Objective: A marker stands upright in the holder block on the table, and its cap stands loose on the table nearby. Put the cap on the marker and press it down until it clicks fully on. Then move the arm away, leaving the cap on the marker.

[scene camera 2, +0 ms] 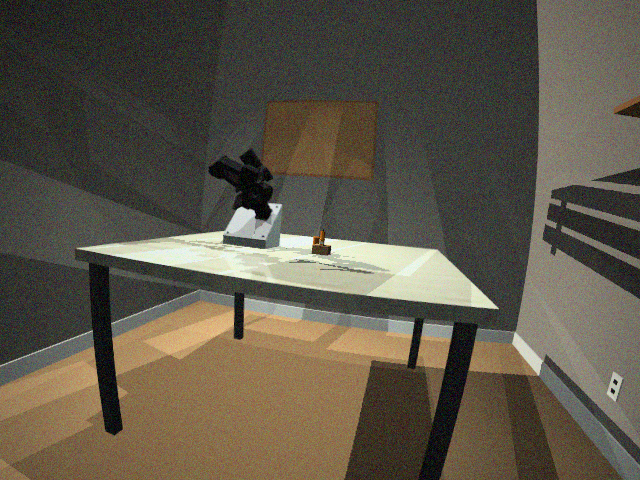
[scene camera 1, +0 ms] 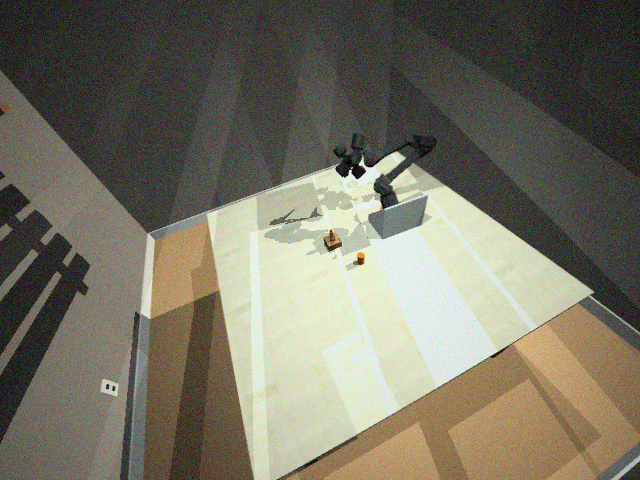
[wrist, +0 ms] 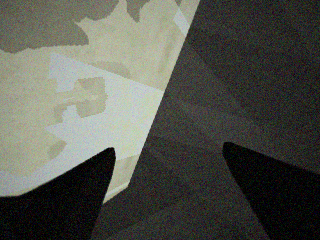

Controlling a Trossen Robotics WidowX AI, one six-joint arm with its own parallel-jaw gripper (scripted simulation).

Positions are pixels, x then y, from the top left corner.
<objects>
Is the gripper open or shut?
Open.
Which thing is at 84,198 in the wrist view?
The gripper.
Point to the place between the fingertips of the gripper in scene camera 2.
At 234,200
</objects>
